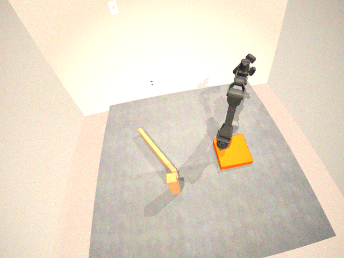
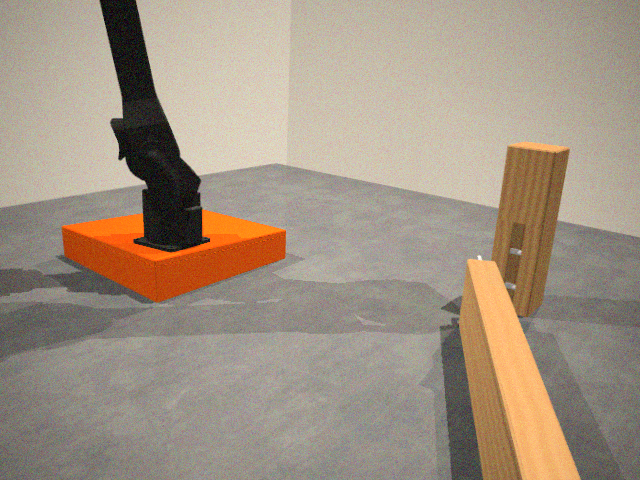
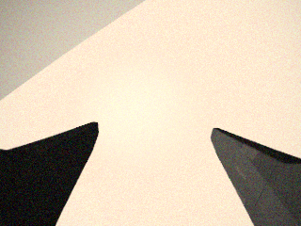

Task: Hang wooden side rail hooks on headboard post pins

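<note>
Now: gripper tip 71 cm short of the headboard post, 60 cm to the right of it and 26 cm above it.
</note>
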